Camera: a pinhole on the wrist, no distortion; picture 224 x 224 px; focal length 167.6 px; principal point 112.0 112.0 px. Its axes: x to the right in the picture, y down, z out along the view. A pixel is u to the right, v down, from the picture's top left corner.
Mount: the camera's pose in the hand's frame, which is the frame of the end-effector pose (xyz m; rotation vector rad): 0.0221 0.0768 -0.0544 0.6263 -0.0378 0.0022
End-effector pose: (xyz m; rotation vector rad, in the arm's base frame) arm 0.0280 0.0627 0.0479 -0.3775 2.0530 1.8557
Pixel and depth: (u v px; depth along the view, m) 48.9 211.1 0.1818
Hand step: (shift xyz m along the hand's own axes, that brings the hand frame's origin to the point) -0.0541 0.0580 0.1533
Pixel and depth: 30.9 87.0 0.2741
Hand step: -0.1194 -0.1157 0.1388
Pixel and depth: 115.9 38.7 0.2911
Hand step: 0.0205 -0.1970 0.1069
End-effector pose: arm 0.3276 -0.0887 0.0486 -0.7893 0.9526 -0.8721
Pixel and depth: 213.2 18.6 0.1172
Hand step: 0.0896 -0.0455 0.0048
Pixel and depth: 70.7 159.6 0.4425
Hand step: -0.1039 -0.0797 0.3735
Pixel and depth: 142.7 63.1 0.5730
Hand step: 0.1094 -0.3954 0.3153
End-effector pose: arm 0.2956 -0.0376 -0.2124 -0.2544 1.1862 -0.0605
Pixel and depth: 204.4 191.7 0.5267
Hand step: 0.2906 -0.0317 0.5292
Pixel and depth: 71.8 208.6 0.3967
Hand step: -0.0898 0.0305 0.3973
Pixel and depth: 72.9 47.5 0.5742
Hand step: -0.1287 -0.4375 0.2761
